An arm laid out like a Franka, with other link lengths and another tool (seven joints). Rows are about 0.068 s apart.
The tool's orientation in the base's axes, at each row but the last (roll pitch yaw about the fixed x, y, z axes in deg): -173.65 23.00 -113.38; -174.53 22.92 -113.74; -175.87 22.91 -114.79; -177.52 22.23 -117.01; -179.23 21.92 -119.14; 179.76 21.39 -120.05; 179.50 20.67 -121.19; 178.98 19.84 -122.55; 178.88 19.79 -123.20
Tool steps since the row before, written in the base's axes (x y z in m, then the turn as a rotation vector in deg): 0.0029 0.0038 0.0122 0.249 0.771 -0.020; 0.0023 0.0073 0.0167 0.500 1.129 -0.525; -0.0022 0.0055 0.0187 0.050 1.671 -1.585; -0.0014 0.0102 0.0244 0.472 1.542 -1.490; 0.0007 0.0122 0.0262 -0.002 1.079 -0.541; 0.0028 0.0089 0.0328 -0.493 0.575 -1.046; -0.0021 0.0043 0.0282 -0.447 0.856 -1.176; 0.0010 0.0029 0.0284 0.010 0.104 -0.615; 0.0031 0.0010 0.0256 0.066 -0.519 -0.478
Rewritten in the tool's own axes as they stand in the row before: -0.0090 -0.0022 -0.0092 -0.735 0.114 0.323; -0.0135 -0.0004 -0.0124 -0.933 0.089 0.960; -0.0110 0.0032 -0.0159 -0.800 0.802 2.006; -0.0171 0.0050 -0.0196 -0.906 0.365 1.966; -0.0200 0.0051 -0.0203 -0.671 0.539 0.846; -0.0204 0.0021 -0.0272 0.148 0.710 1.068; -0.0124 0.0042 -0.0254 -0.053 0.815 1.284; -0.0124 0.0012 -0.0257 0.121 0.037 0.611; -0.0111 -0.0016 -0.0233 0.536 -0.346 0.308
